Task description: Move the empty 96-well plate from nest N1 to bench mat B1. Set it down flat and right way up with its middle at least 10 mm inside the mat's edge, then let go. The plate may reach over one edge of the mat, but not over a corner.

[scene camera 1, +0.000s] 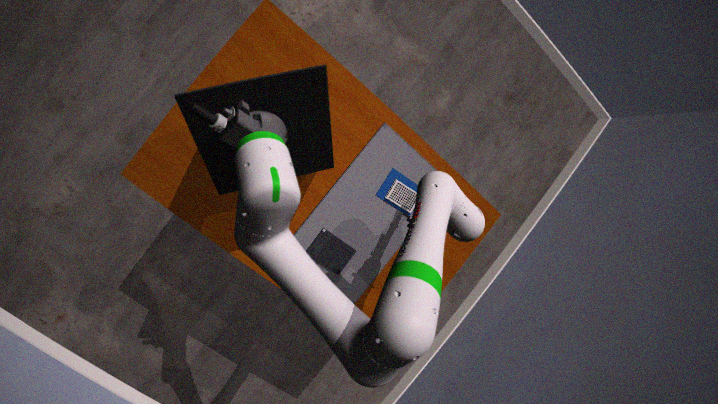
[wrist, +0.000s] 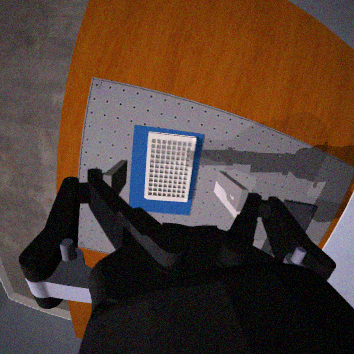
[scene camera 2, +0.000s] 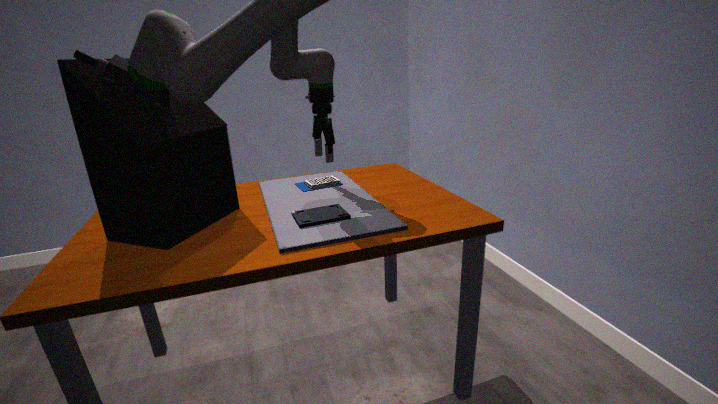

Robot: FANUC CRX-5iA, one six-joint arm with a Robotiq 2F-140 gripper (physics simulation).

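Places are measured from the arm's base along level axes (x ahead, y left, z up), in metres.
Where they show: gripper, fingertip midpoint: (scene camera 1: 415, 201) (wrist: 172, 176) (scene camera 2: 324, 159); arm's base, link origin: (scene camera 1: 257, 135) (scene camera 2: 143, 93).
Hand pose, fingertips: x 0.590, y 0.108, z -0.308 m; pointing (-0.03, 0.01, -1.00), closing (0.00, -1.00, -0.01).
Each offset is from my fingertips to the top centre of the thing. Level surfaces: height alone.
The white 96-well plate @[dy +0.000, dx -0.015, dz -0.087 m] (scene camera 1: 401, 195) (scene camera 2: 322, 181) (wrist: 168, 167) lies flat, wells up, on the blue bench mat @[dz -0.101 m] (scene camera 1: 393, 176) (scene camera 2: 303, 187) (wrist: 138, 169). In the wrist view the plate sits wholly inside the mat's outline, nearer its right edge. My gripper (scene camera 2: 323, 158) (wrist: 172, 176) is open and empty, well above the plate, with a finger to either side of it in the wrist view. In scene camera 1 the arm hides my gripper and part of the mat. The dark nest @[dy -0.336, dx -0.147, dz -0.089 m] (scene camera 1: 331, 250) (scene camera 2: 321, 215) (wrist: 300, 212) holds no plate.
The mat and the nest are on a grey perforated board @[dz -0.104 m] (scene camera 1: 362, 160) (scene camera 2: 281, 200) (wrist: 110, 107) on the orange wooden table @[dz -0.117 m] (scene camera 1: 261, 40) (scene camera 2: 426, 195) (wrist: 200, 50). The large black robot pedestal (scene camera 1: 311, 100) (scene camera 2: 165, 190) stands beside the board. The arm's shadow falls across the board.
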